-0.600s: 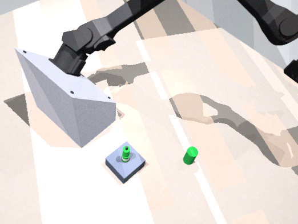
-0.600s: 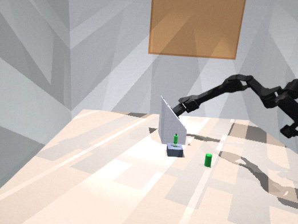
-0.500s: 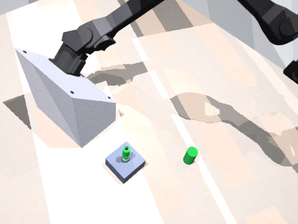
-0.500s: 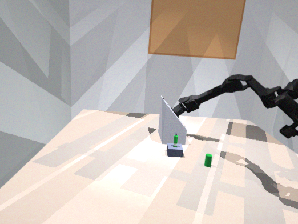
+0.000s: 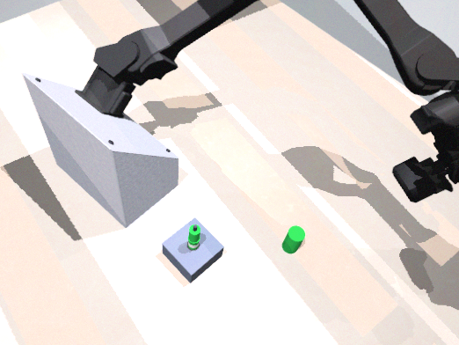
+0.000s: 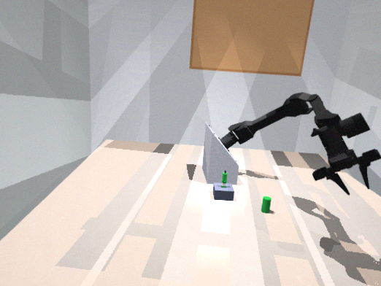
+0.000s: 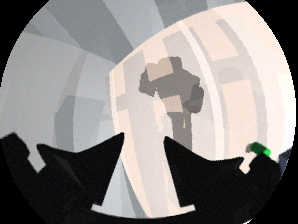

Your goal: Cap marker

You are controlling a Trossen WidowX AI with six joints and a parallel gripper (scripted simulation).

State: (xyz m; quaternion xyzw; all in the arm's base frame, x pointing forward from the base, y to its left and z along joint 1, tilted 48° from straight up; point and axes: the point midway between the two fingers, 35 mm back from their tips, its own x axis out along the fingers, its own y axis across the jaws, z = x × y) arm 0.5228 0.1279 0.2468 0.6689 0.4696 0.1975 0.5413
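Now: gripper tip 160 mm past the green cap, 200 mm to the left of it and 130 mm above it. Round my gripper tip: grey-blue holder block: 280 mm behind, 330 mm to the right, 140 mm below.
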